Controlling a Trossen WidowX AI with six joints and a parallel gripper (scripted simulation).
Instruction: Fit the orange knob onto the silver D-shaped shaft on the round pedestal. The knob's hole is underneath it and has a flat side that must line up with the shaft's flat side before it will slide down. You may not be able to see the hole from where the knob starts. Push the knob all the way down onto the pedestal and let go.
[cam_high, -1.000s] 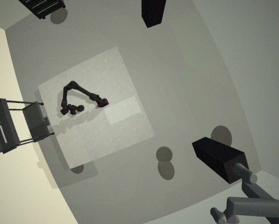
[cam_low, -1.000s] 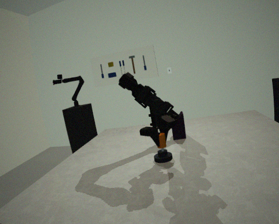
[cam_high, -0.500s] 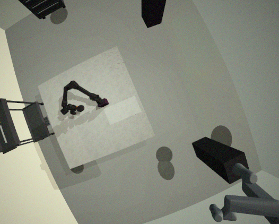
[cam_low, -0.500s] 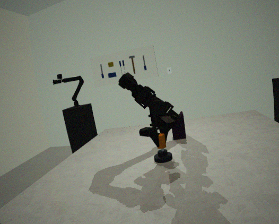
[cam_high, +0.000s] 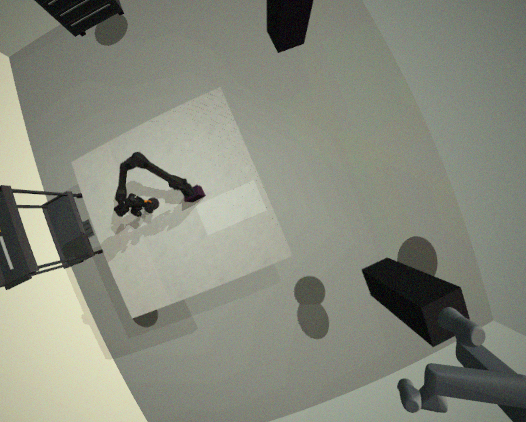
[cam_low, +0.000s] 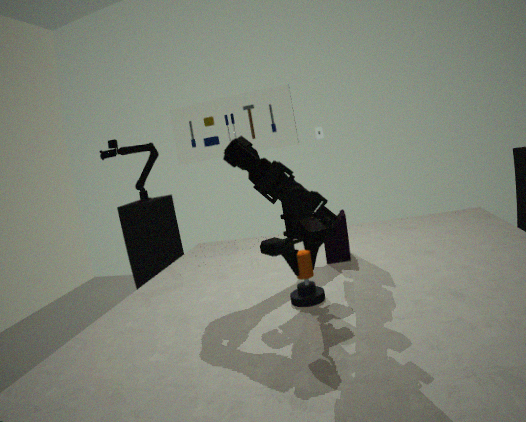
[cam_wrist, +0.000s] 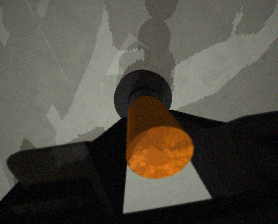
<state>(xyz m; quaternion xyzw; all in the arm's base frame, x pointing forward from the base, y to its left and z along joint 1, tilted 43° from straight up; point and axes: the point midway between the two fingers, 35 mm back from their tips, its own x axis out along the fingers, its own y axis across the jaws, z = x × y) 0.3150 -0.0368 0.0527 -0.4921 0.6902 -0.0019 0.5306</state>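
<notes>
My gripper tip is 3 cm below the orange knob. From my gripper tip the other things lie so: round pedestal: 4 cm below.
</notes>
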